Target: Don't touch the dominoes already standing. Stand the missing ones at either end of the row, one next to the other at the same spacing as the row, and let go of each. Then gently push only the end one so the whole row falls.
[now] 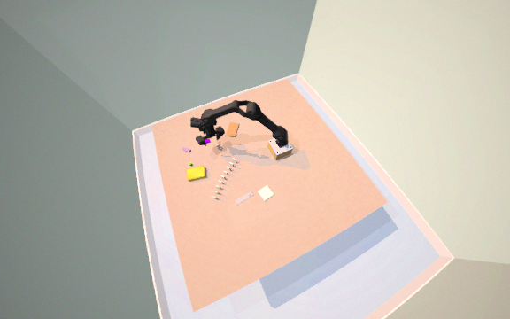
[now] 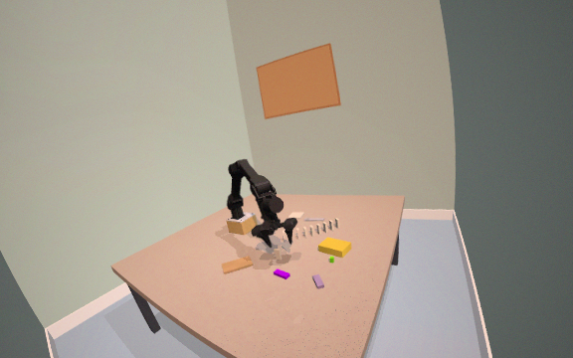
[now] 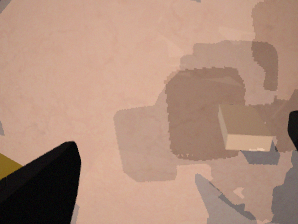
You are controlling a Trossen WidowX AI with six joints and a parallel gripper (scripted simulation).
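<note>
Now: gripper tip 90 mm to the left of the magenta block, 70 mm above it and 40 mm short of it. From my gripper tip the other things lie so: lilac block 190 mm ahead, 90 mm to the right, 70 mm below; orange flat piece 190 mm behind, 90 mm to the right, 80 mm below; small green cube 200 mm ahead, 70 mm below, 50 mm to the left.
</note>
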